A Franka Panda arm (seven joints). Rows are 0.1 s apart.
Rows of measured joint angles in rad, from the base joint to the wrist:
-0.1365 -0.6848 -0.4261 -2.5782 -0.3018 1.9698 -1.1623
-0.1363 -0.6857 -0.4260 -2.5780 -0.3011 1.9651 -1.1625
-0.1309 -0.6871 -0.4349 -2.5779 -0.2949 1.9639 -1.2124
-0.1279 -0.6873 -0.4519 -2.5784 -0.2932 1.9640 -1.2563
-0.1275 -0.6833 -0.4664 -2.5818 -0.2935 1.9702 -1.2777
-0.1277 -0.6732 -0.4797 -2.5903 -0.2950 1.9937 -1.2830
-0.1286 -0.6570 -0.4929 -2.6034 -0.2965 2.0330 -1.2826
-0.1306 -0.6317 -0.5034 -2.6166 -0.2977 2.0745 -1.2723
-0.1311 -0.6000 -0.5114 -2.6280 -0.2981 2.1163 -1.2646
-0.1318 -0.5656 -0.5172 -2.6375 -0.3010 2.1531 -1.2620
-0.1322 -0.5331 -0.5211 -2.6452 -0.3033 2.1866 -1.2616
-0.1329 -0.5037 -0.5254 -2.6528 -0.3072 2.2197 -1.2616
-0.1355 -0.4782 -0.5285 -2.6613 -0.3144 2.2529 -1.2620
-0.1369 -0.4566 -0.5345 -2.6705 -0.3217 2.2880 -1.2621
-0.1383 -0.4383 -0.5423 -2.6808 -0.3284 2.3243 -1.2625
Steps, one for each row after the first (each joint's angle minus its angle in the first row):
0.0002 -0.0009 0.0001 0.0002 0.0007 -0.0047 -0.0002
0.0056 -0.0023 -0.0088 0.0003 0.0069 -0.0059 -0.0501
0.0086 -0.0025 -0.0258 -0.0002 0.0086 -0.0058 -0.0940
0.0090 0.0015 -0.0403 -0.0036 0.0083 0.0004 -0.1154
0.0088 0.0116 -0.0536 -0.0121 0.0068 0.0239 -0.1207
0.0079 0.0278 -0.0668 -0.0252 0.0053 0.0632 -0.1203
0.0059 0.0531 -0.0773 -0.0384 0.0041 0.1047 -0.1100
0.0054 0.0848 -0.0853 -0.0498 0.0037 0.1465 -0.1023
0.0047 0.1192 -0.0911 -0.0593 0.0008 0.1833 -0.0997
0.0043 0.1517 -0.0950 -0.0670 -0.0015 0.2168 -0.0993
0.0036 0.1811 -0.0993 -0.0746 -0.0054 0.2499 -0.0993
0.0010 0.2066 -0.1024 -0.0831 -0.0126 0.2831 -0.0997
-0.0004 0.2282 -0.1084 -0.0923 -0.0199 0.3182 -0.0998
-0.0018 0.2465 -0.1162 -0.1026 -0.0266 0.3545 -0.1002

